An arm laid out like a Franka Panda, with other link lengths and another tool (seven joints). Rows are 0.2 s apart.
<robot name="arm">
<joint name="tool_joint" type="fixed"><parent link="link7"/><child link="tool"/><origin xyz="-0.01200 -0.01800 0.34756" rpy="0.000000 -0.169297 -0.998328"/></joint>
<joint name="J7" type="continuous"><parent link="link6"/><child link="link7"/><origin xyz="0.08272 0.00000 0.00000" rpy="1.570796 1.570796 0.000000"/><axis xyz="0 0 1"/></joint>
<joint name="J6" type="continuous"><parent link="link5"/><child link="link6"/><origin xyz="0.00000 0.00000 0.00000" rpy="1.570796 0.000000 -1.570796"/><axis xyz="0 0 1"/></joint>
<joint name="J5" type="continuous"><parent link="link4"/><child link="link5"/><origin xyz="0.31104 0.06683 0.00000" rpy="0.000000 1.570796 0.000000"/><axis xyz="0 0 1"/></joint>
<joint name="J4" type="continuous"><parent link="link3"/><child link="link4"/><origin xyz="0.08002 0.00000 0.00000" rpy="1.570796 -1.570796 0.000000"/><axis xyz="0 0 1"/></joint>
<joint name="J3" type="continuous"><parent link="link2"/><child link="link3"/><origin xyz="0.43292 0.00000 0.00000" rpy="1.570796 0.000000 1.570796"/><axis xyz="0 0 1"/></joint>
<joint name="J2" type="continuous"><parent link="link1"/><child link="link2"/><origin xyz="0.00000 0.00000 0.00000" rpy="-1.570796 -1.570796 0.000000"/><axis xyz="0 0 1"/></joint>
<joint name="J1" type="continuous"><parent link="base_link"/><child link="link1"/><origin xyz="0.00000 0.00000 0.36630" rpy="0.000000 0.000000 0.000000"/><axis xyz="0 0 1"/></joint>
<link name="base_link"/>
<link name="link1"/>
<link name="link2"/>
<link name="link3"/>
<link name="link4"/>
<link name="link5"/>
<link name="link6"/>
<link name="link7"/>
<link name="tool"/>
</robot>
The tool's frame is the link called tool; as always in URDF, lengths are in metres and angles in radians. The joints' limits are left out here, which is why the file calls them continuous.
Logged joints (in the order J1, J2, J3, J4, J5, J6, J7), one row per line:
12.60 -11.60 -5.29 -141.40 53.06 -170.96 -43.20
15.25 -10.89 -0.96 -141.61 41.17 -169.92 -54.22
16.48 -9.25 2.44 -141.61 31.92 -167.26 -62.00
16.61 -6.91 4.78 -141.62 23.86 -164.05 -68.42
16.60 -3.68 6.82 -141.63 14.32 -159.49 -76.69
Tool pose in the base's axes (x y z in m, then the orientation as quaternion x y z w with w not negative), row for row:
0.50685 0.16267 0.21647 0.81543 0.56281 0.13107 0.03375
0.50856 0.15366 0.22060 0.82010 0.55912 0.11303 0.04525
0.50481 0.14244 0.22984 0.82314 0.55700 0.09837 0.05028
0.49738 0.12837 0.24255 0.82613 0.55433 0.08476 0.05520
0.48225 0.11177 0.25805 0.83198 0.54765 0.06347 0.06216
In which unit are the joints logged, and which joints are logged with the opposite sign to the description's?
The joints are logged in degrees. Opposite sign: J2, J3, J6, J7.
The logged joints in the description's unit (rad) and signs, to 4 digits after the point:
0.2199 0.2025 0.0923 -2.4679 0.9261 2.9838 0.7540
0.2662 0.1901 0.0168 -2.4716 0.7186 2.9657 0.9463
0.2876 0.1614 -0.0426 -2.4716 0.5571 2.9192 1.0821
0.2899 0.1206 -0.0834 -2.4717 0.4164 2.8632 1.1942
0.2897 0.0642 -0.1190 -2.4719 0.2499 2.7836 1.3385

